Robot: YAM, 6 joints.
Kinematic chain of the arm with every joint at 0, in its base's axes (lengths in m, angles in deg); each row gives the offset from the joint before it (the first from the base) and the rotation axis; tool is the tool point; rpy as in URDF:
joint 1: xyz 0 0 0.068 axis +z
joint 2: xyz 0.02 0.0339 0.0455 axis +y
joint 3: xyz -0.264 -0.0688 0 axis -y
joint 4: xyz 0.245 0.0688 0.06 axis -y
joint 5: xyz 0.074 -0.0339 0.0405 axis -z
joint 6: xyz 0.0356 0 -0.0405 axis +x
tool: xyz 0 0 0 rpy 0 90 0
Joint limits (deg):
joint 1: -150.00..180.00
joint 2: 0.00..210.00
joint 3: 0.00..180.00
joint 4: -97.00..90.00
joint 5: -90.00..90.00
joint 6: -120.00..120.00
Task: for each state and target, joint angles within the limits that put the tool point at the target. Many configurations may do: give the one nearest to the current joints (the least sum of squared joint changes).
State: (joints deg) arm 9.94 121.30 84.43 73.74 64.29 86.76
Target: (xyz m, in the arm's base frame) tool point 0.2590 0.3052 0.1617
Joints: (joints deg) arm 54.38 120.22 55.71 74.60 67.18 86.76
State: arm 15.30 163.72 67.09 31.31 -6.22 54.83
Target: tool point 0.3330 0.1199 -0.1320
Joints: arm 19.12 157.47 63.09 30.97 -6.76 54.83
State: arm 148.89 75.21 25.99 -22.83 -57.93 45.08
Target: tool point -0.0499 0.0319 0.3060
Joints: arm 120.37 13.79 38.95 -42.44 -49.15 45.08
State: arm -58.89 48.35 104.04 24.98 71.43 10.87
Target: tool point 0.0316 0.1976 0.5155
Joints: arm -109.07 15.48 83.33 21.78 77.00 10.87
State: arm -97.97 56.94 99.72 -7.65 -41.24 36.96
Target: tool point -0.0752 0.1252 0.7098
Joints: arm -54.87 65.73 151.71 11.73 -17.22 36.96
